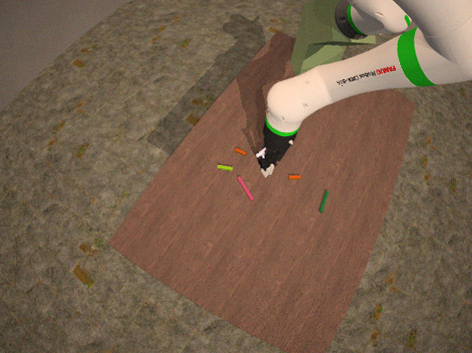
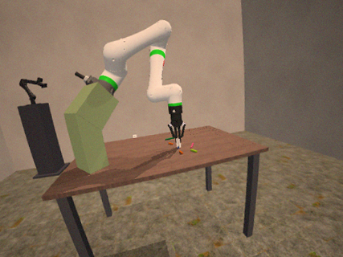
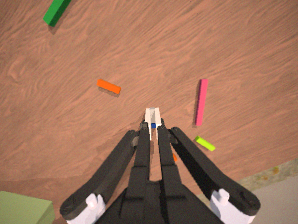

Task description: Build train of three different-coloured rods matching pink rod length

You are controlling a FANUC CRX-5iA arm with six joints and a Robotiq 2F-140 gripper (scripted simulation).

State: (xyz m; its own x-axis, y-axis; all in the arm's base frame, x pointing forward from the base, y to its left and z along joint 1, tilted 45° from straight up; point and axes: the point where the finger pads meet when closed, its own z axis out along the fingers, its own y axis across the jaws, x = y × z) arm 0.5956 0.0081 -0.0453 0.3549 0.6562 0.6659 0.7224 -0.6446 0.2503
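The grey rod lies 30 mm below my hand. From my hand the other things lie so: blue rod: 10 mm behind, 20 mm to the right, 30 mm below; then lime rod: 70 mm ahead, 120 mm to the right, 30 mm below; then pink rod: 90 mm ahead, 30 mm to the right, 30 mm below.
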